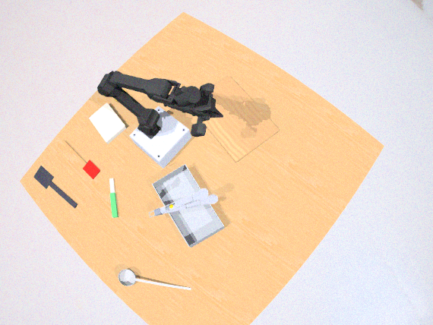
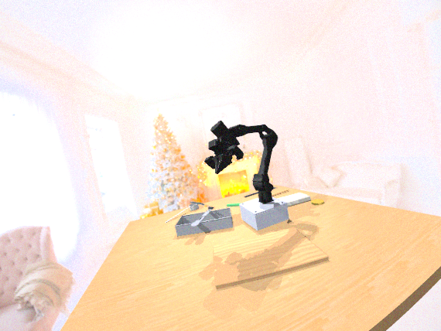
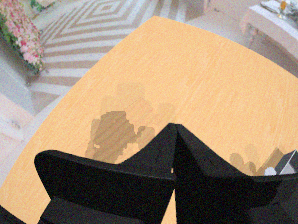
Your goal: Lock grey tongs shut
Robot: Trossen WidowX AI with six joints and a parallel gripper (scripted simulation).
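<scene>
Now: gripper tip 34 cm to the left of the yellow slider and 21 cm above it. The rest, counted from my gripper tip: wooden board (7 cm behind, 13 cm to the left, 31 cm below); white block (54 cm behind, 24 cm to the right, 30 cm below); roasting tin (4 cm ahead, 30 cm to the right, 28 cm below).
</scene>
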